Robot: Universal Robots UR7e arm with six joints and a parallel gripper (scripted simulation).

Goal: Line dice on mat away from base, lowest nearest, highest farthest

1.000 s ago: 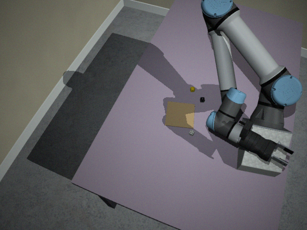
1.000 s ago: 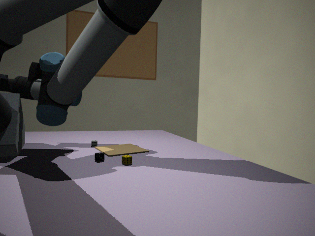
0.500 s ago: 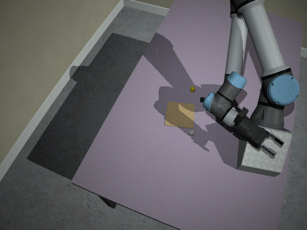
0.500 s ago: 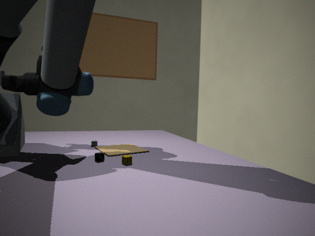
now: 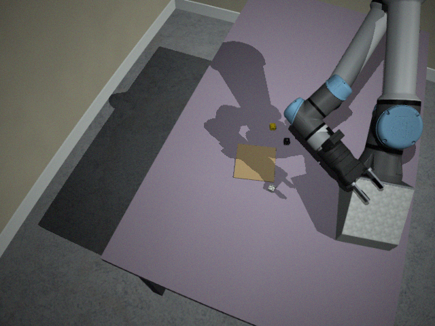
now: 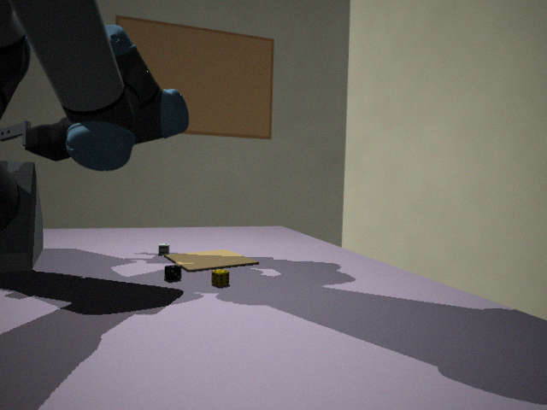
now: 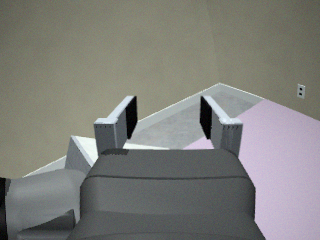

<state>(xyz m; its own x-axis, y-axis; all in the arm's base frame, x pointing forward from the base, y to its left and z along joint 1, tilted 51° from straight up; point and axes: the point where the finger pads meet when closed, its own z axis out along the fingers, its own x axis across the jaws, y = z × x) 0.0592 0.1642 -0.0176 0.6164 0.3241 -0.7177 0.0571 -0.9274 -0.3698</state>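
My hand is 300 mm to the left of the yellow die, 300 mm short of it and 220 mm above it. Round my hand: white die (260 mm ahead, 220 mm below, 50 mm to the right); then tan mat (330 mm ahead, 220 mm below, 140 mm to the right); then black die (250 mm to the right, 240 mm ahead, 220 mm below).
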